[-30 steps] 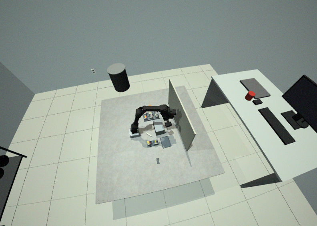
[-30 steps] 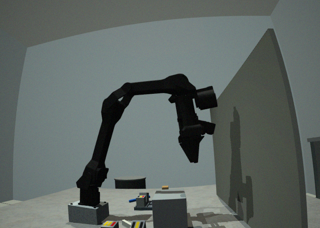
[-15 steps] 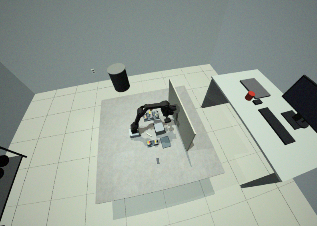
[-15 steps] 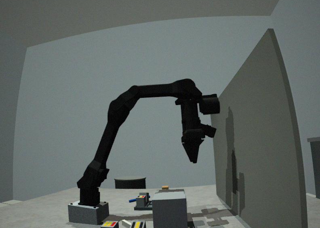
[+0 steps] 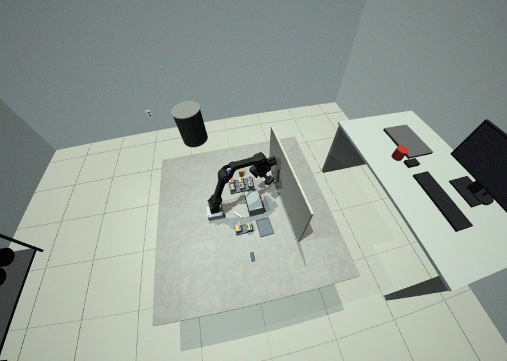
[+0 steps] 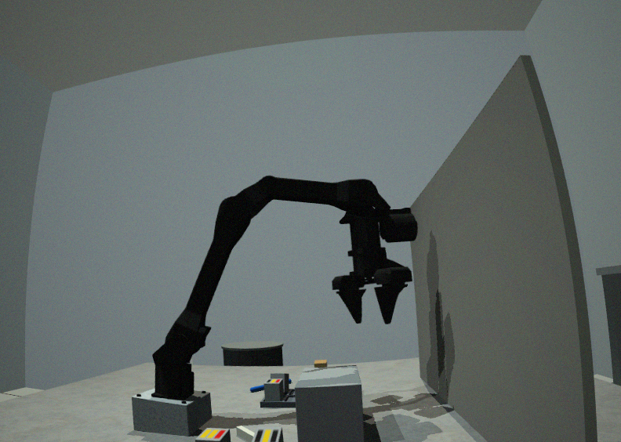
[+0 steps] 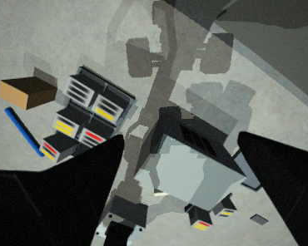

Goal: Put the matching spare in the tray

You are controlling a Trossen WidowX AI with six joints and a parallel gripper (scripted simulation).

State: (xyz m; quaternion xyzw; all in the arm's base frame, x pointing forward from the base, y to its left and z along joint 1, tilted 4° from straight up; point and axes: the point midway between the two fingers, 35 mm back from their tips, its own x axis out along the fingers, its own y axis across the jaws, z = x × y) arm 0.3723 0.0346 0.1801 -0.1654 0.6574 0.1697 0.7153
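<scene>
The grey spare block is 5 cm behind my gripper tip, 14 cm to the left of it and 14 cm below it. The rest, counted from my gripper tip: mounted unit 9 cm behind, 7 cm to the right, 13 cm below; tall grey panel 14 cm ahead, 10 cm to the right, 5 cm above; orange block 10 cm behind, 24 cm to the left, 14 cm below.
</scene>
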